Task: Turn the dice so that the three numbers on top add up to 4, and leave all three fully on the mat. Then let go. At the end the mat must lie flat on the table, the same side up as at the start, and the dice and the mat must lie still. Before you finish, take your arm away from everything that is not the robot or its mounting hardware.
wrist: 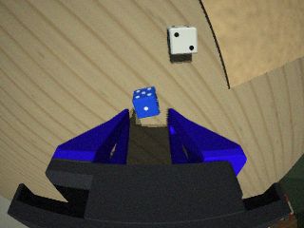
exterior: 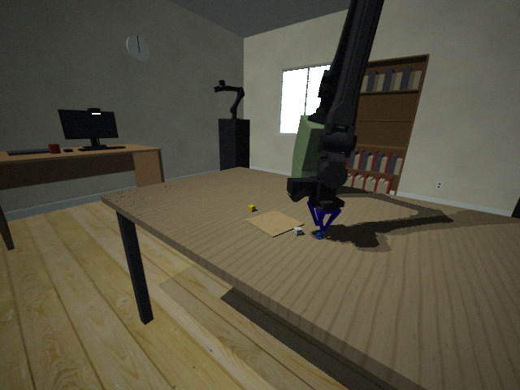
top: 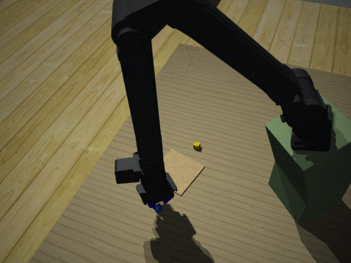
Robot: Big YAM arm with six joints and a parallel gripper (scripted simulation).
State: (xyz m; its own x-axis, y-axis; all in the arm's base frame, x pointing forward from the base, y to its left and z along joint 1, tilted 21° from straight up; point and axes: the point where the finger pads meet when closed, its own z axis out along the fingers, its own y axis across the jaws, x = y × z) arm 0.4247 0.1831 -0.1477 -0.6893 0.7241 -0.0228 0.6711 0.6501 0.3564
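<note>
Now: hand 3 cm above the blue die. From my hand the other things lie so: tan mat (16 cm to the right, 3 cm below); then yellow die (4 cm behind, 28 cm to the right, 3 cm below); then white die (2 cm ahead, 6 cm to the right, 3 cm below).
</note>
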